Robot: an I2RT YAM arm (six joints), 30 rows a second.
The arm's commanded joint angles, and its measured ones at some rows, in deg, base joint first. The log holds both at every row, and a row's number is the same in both.
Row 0, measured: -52.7, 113.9, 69.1, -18.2, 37.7, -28.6
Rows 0 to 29, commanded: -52.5, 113.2, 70.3, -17.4, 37.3, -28.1; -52.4, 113.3, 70.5, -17.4, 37.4, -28.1; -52.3, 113.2, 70.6, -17.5, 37.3, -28.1; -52.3, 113.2, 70.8, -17.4, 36.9, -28.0; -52.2, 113.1, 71.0, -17.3, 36.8, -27.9; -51.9, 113.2, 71.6, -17.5, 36.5, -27.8; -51.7, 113.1, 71.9, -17.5, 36.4, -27.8; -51.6, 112.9, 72.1, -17.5, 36.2, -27.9; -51.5, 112.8, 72.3, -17.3, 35.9, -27.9; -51.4, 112.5, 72.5, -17.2, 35.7, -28.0; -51.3, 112.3, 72.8, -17.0, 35.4, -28.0; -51.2, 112.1, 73.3, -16.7, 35.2, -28.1; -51.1, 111.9, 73.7, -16.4, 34.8, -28.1; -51.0, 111.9, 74.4, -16.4, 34.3, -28.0; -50.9, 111.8, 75.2, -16.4, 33.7, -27.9; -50.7, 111.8, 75.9, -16.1, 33.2, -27.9; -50.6, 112.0, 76.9, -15.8, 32.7, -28.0; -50.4, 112.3, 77.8, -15.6, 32.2, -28.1; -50.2, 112.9, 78.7, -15.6, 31.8, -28.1; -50.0, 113.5, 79.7, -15.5, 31.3, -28.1; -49.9, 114.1, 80.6, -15.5, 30.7, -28.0; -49.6, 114.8, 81.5, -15.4, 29.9, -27.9; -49.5, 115.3, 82.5, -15.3, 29.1, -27.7; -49.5, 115.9, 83.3, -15.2, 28.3, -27.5; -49.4, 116.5, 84.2, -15.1, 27.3, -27.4; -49.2, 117.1, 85.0, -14.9, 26.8, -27.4; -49.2, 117.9, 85.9, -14.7, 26.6, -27.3; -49.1, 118.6, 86.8, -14.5, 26.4, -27.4; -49.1, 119.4, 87.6, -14.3, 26.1, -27.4; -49.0, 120.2, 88.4, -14.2, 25.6, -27.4
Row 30, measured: -49.8, 116.5, 85.5, -15.7, 28.7, -28.5
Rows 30 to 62, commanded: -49.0, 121.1, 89.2, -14.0, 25.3, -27.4; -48.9, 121.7, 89.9, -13.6, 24.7, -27.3; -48.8, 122.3, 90.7, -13.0, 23.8, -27.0; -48.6, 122.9, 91.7, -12.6, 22.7, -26.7; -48.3, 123.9, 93.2, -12.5, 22.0, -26.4; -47.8, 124.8, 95.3, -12.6, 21.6, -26.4; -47.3, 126.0, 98.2, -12.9, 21.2, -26.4; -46.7, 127.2, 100.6, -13.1, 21.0, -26.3; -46.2, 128.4, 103.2, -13.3, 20.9, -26.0; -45.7, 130.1, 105.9, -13.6, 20.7, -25.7; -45.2, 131.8, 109.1, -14.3, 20.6, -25.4; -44.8, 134.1, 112.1, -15.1, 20.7, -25.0; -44.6, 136.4, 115.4, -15.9, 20.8, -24.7; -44.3, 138.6, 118.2, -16.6, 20.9, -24.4; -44.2, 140.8, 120.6, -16.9, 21.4, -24.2; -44.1, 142.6, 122.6, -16.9, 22.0, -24.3; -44.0, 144.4, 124.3, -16.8, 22.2, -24.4; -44.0, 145.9, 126.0, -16.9, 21.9, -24.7; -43.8, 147.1, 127.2, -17.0, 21.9, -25.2; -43.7, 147.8, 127.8, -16.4, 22.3, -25.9; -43.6, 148.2, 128.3, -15.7, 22.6, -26.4; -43.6, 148.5, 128.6, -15.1, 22.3, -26.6; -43.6, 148.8, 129.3, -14.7, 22.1, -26.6; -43.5, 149.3, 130.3, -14.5, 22.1, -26.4; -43.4, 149.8, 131.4, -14.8, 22.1, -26.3; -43.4, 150.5, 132.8, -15.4, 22.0, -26.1; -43.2, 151.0, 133.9, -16.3, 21.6, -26.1; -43.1, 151.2, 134.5, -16.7, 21.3, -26.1; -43.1, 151.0, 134.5, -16.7, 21.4, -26.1; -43.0, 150.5, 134.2, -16.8, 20.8, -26.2; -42.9, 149.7, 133.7, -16.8, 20.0, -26.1; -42.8, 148.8, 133.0, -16.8, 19.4, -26.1; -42.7, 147.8, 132.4, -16.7, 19.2, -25.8
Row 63, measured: -43.6, 151.5, 132.3, -16.6, 21.2, -26.5
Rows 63 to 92, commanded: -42.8, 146.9, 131.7, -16.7, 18.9, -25.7; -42.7, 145.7, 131.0, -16.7, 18.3, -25.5; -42.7, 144.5, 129.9, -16.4, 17.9, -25.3; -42.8, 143.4, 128.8, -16.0, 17.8, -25.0; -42.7, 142.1, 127.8, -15.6, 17.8, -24.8; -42.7, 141.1, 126.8, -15.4, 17.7, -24.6; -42.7, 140.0, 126.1, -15.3, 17.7, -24.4; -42.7, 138.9, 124.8, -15.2, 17.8, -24.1; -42.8, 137.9, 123.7, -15.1, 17.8, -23.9; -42.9, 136.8, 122.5, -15.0, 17.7, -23.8; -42.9, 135.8, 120.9, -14.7, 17.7, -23.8; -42.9, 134.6, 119.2, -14.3, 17.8, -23.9; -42.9, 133.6, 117.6, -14.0, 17.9, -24.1; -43.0, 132.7, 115.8, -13.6, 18.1, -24.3; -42.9, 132.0, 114.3, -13.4, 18.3, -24.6; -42.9, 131.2, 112.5, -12.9, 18.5, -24.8; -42.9, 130.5, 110.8, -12.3, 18.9, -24.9; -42.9, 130.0, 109.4, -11.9, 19.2, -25.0; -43.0, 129.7, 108.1, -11.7, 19.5, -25.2; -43.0, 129.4, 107.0, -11.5, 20.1, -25.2; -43.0, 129.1, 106.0, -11.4, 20.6, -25.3; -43.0, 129.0, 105.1, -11.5, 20.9, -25.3; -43.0, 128.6, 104.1, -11.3, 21.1, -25.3; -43.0, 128.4, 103.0, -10.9, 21.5, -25.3; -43.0, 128.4, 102.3, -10.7, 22.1, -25.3; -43.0, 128.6, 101.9, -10.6, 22.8, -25.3; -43.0, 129.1, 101.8, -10.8, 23.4, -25.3; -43.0, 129.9, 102.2, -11.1, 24.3, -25.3; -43.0, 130.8, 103.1, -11.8, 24.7, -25.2; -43.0, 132.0, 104.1, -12.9, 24.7, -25.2
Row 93, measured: -43.3, 130.4, 102.1, -12.6, 21.9, -25.3
